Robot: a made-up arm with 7 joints.
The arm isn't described. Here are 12 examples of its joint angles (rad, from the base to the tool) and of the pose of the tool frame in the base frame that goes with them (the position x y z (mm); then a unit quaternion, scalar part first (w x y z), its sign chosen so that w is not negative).
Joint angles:
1: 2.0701 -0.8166 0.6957 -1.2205 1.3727 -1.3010 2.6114
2: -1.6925 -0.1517 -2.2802 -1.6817 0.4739 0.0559 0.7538
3: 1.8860 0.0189 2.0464 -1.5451 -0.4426 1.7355 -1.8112
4: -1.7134 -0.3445 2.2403 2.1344 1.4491 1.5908 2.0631
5: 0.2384 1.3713 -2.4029 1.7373 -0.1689 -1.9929 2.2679
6: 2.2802 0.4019 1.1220 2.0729 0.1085 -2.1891 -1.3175
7: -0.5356 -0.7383 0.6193 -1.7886 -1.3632 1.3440 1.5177
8: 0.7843 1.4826 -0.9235 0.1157 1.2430 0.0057 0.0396
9: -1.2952 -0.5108 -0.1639 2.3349 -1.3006 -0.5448 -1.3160
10: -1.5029 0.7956 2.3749 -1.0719 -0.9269 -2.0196 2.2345
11: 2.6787 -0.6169 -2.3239 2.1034 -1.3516 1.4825 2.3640
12: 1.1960 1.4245 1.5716 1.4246 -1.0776 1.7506 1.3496
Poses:
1: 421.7 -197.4 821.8 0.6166 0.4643 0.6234 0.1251
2: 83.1 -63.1 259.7 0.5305 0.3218 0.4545 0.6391
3: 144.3 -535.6 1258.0 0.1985 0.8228 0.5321 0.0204
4: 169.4 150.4 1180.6 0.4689 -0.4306 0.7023 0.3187
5: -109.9 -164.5 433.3 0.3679 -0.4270 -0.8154 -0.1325
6: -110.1 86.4 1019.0 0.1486 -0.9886 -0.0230 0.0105
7: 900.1 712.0 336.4 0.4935 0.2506 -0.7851 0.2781
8: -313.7 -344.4 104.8 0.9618 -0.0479 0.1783 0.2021
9: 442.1 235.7 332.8 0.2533 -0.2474 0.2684 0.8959
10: 81.4 627.3 774.4 0.2575 -0.8758 0.0284 0.4073
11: 172.1 -432.1 1099.9 0.2928 -0.8831 -0.3575 -0.0804
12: 425.6 68.8 858.0 0.0277 0.6293 0.4661 -0.6213
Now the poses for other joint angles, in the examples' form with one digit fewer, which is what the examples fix.
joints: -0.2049 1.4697 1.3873 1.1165 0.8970 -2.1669 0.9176
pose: -134 31 307 0.493 0.555 0.458 0.488
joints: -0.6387 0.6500 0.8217 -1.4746 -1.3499 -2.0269 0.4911
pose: -35 394 599 0.417 -0.839 -0.158 0.313
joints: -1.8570 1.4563 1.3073 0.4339 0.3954 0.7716 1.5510
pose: 261 793 1102 0.125 -0.060 0.918 -0.370
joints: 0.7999 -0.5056 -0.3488 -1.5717 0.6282 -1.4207 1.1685
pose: 233 29 155 0.170 -0.608 -0.438 -0.640
